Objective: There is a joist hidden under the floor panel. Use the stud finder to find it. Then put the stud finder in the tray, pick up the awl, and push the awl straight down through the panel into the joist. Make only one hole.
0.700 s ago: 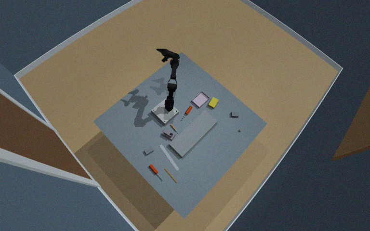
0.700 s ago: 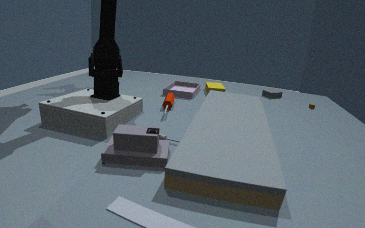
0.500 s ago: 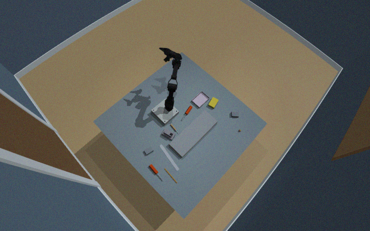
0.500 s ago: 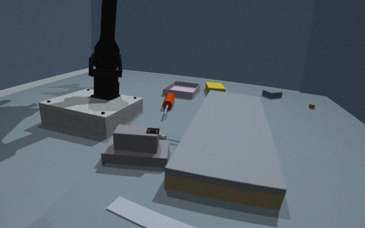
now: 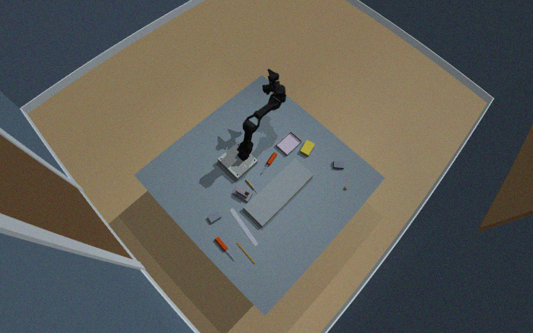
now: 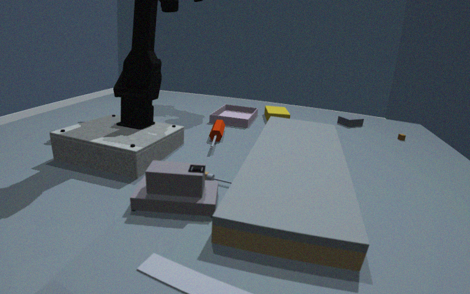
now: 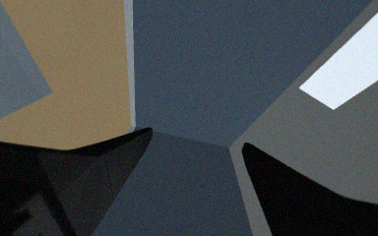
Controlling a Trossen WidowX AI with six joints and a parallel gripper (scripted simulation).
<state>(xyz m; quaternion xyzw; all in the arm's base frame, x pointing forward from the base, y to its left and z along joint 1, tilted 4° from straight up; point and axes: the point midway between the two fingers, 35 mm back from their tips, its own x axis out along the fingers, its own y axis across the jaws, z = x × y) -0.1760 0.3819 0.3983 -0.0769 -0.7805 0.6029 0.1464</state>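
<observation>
My gripper tip is now 60 cm to the left of the grey stud finder, 40 cm short of it and 39 cm above it. Also, from my gripper tip: awl: 52 cm to the right, 43 cm below, 40 cm ahead; yellow block: 47 cm ahead, 42 cm below, 2 cm to the right; pale tray: 42 cm below, 35 cm ahead, 9 cm to the right.
</observation>
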